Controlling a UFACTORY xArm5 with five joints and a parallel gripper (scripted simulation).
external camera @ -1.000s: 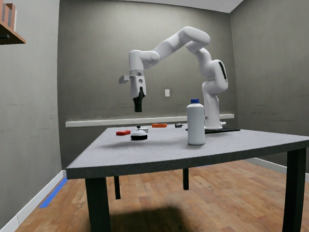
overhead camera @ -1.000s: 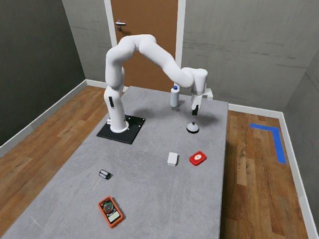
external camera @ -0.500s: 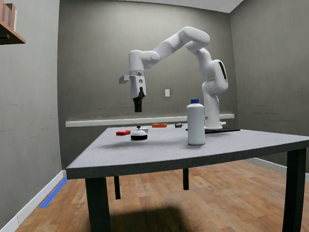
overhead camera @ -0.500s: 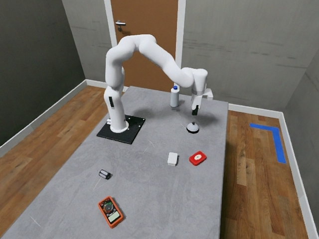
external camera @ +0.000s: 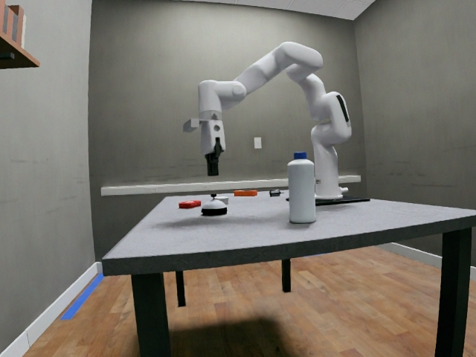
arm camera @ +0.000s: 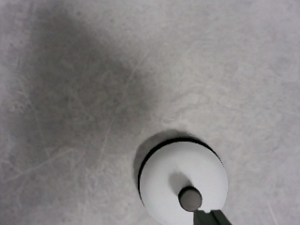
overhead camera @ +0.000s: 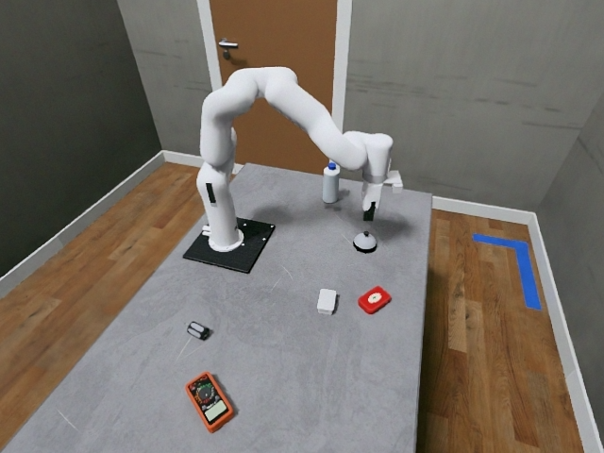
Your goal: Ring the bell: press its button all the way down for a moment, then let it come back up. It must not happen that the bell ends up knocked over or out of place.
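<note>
My hand is 9 cm above the button. Also, from my hand: red box: 8 cm ahead, 25 cm to the right, 13 cm below; white box: 8 cm behind, 29 cm to the right, 13 cm below; bell: 10 cm below.
</note>
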